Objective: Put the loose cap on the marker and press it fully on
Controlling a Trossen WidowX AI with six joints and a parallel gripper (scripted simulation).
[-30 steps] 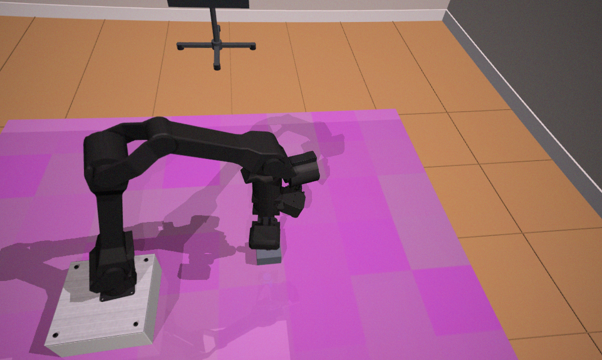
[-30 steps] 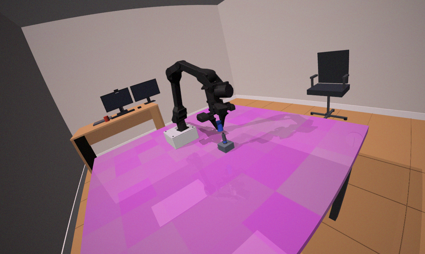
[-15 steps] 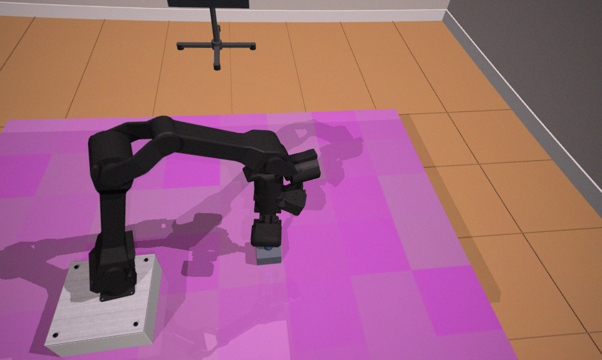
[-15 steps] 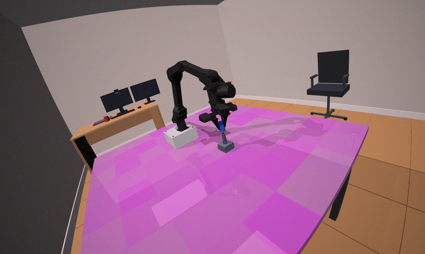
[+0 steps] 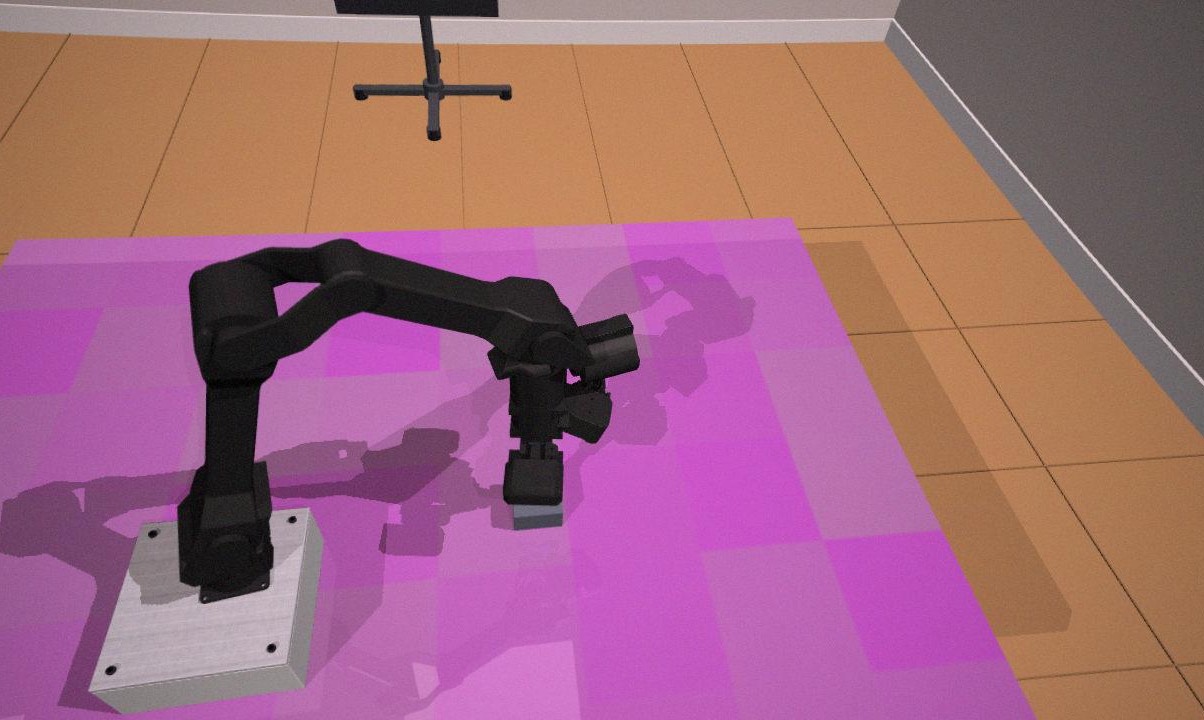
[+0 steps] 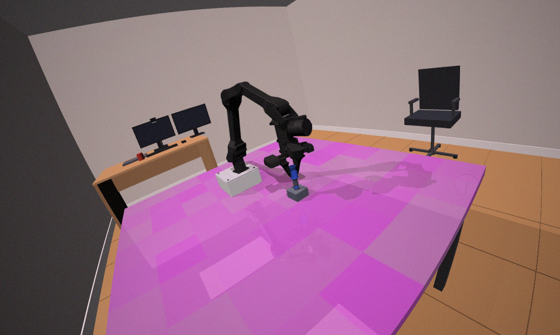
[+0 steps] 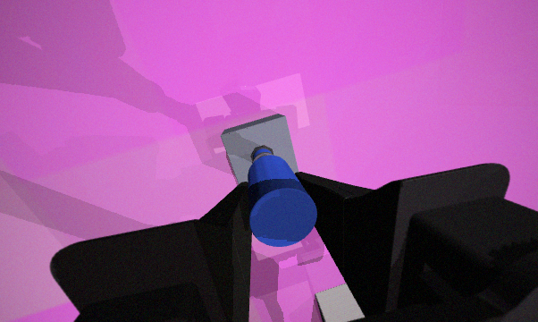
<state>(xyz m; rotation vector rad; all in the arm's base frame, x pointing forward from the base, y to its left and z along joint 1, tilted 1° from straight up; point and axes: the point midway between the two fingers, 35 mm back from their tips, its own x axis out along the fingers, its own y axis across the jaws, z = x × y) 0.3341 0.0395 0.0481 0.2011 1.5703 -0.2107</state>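
Right now the holder block is 8 cm below my gripper tip. From my gripper tip the other things lie so: blue marker cap 1 cm above.
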